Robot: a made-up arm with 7 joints.
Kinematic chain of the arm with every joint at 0, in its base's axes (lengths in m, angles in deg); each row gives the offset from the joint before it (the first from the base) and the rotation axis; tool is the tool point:
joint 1: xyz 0 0 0 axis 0 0.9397 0.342
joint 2: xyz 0 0 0 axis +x
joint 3: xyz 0 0 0 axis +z
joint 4: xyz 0.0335 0 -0.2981 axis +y
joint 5: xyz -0.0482 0 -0.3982 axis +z
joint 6: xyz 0 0 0 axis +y
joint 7: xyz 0 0 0 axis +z
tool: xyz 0 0 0
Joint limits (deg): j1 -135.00..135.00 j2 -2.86..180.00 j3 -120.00..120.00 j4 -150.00..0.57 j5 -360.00..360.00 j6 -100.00..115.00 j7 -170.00..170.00
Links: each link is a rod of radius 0.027 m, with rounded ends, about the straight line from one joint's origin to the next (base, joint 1, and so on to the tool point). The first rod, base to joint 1, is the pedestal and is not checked.
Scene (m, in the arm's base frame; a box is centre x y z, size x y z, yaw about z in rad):
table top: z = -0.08
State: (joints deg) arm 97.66 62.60 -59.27 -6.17 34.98 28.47 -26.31
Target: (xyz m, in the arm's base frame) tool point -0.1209 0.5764 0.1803
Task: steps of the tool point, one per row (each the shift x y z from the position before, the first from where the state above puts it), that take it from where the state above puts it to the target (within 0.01 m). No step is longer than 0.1 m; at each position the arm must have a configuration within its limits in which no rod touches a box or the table.
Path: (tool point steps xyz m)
1: 0.0560 0.0707 -0.0134
2: 0.0641 0.0528 -0.0108
3: 0.0691 0.0352 -0.0070
4: 0.0720 0.0186 -0.0026
5: 0.0733 0.0028 0.0013
6: 0.0731 -0.0123 0.0041

